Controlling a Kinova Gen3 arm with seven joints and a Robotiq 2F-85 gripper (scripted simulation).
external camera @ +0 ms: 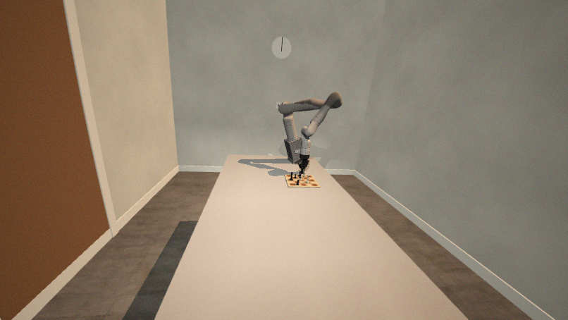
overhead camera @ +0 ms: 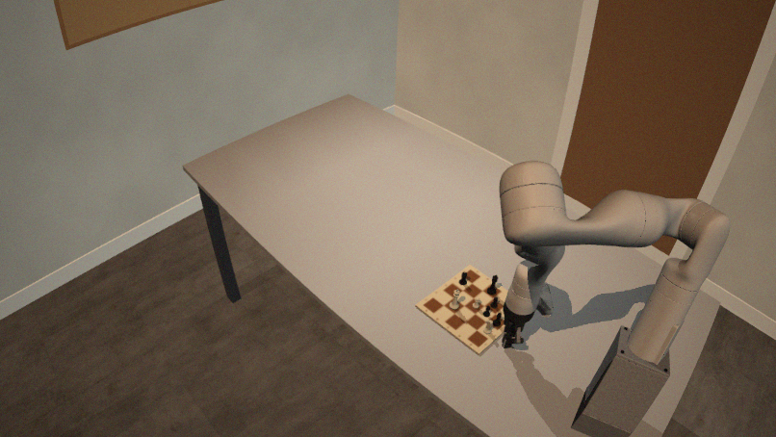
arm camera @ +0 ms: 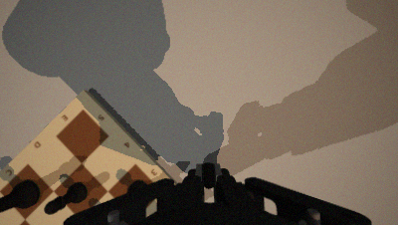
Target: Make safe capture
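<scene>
Right now my hand is 18 cm short of the white piece, 2 cm to the right of it and 1 cm below it. The rest, counted from my hand: small chessboard (14 cm ahead, 3 cm to the right, 2 cm below); white pawn (14 cm ahead, 3 cm to the right, 1 cm below); tall black piece (15 cm ahead, 10 cm to the right, 1 cm above).
</scene>
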